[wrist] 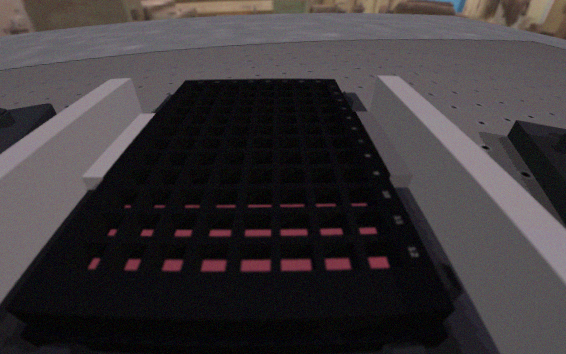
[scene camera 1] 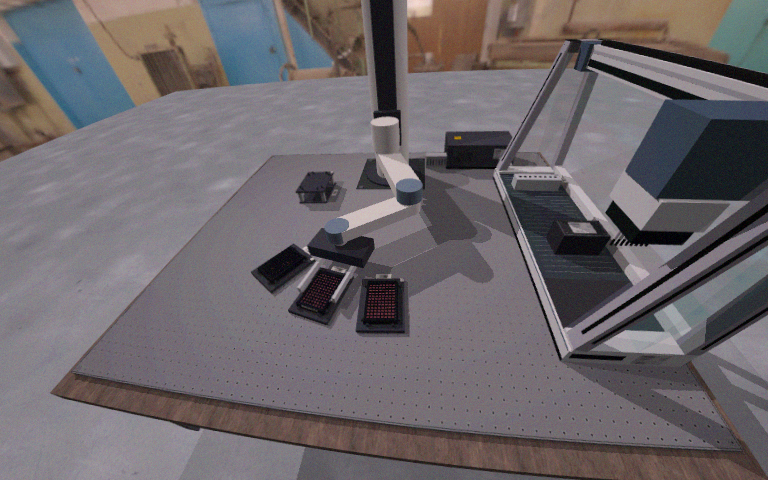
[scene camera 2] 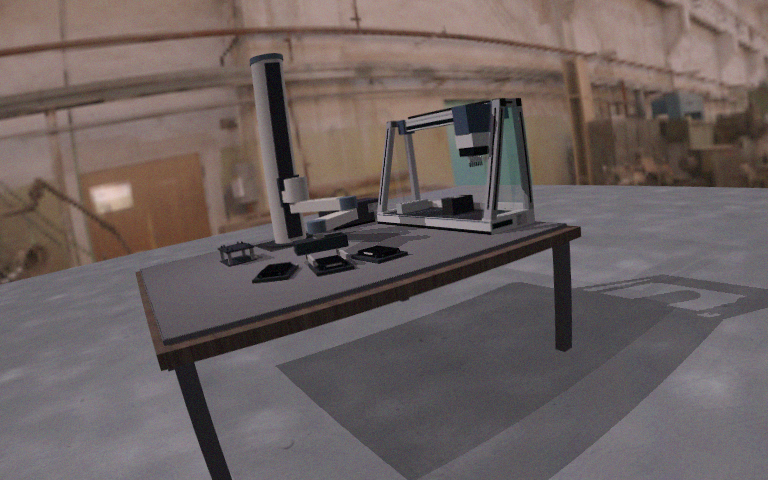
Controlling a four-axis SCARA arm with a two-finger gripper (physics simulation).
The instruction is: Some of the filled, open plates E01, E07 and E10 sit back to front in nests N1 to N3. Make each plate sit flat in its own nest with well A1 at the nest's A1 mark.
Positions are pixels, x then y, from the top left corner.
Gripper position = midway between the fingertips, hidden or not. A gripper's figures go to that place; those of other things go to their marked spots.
Labels:
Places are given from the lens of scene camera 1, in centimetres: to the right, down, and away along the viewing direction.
my gripper [scene camera 1: 316, 295]: -18, 15, 69
nest N3 [scene camera 1: 360, 327]: -6, 22, 64

